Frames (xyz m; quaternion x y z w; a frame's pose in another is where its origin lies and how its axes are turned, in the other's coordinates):
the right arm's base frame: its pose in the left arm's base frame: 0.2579 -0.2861 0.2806 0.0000 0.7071 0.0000 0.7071
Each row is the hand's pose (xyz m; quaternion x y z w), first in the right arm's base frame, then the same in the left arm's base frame.
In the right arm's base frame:
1: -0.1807 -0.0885 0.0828 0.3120 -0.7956 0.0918 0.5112
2: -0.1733 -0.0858 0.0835 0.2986 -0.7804 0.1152 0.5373
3: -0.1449 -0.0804 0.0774 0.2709 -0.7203 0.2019 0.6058
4: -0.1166 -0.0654 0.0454 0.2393 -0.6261 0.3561 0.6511
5: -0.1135 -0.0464 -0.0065 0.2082 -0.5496 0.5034 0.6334
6: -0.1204 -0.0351 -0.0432 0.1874 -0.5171 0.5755 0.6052
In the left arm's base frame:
1: 0.3407 -0.3746 0.4613 0.2855 -0.2011 -0.1557 0.9240
2: 0.3414 -0.3719 0.4539 0.2926 -0.1719 -0.1297 0.9317
3: 0.3353 -0.3665 0.4255 0.3343 -0.0810 -0.0488 0.9377
4: 0.3033 -0.3515 0.3972 0.4210 0.0177 0.0826 0.9031
5: 0.2514 -0.3325 0.3941 0.5032 0.0593 0.2087 0.8365
6: 0.2147 -0.3212 0.4010 0.5395 0.0623 0.2744 0.7936

